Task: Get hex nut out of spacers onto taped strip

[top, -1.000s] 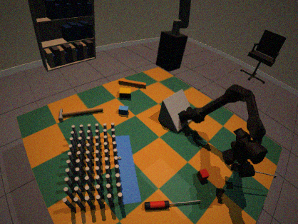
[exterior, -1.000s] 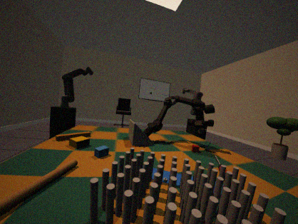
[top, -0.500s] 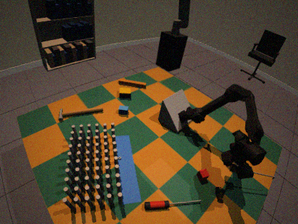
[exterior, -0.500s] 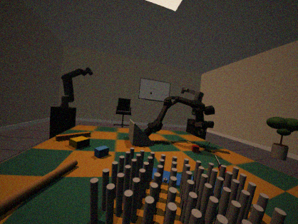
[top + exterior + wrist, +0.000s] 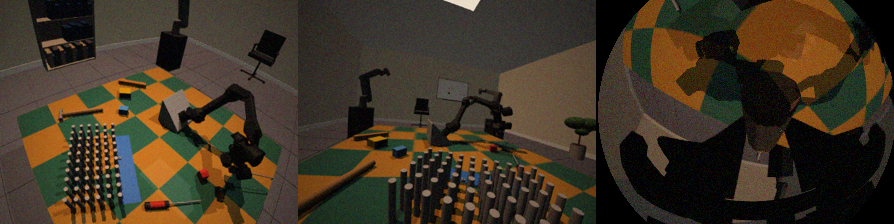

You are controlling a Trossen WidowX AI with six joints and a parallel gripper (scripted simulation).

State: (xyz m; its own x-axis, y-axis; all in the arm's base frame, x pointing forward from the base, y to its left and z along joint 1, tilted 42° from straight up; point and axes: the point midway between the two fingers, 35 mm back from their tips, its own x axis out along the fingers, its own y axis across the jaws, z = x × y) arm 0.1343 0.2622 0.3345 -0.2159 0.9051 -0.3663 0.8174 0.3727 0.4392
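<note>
Right now my gripper tip is 60 mm past the thin hook tool, 80 mm to the right of it and 10 mm above it. The rest, counted from my gripper tip: blue taped strip: 330 mm ahead, 410 mm to the right, 100 mm below; then red cube: 90 mm ahead, 120 mm to the right, 80 mm below; then blue cube: 120 mm ahead, 720 mm to the right, 80 mm below.
</note>
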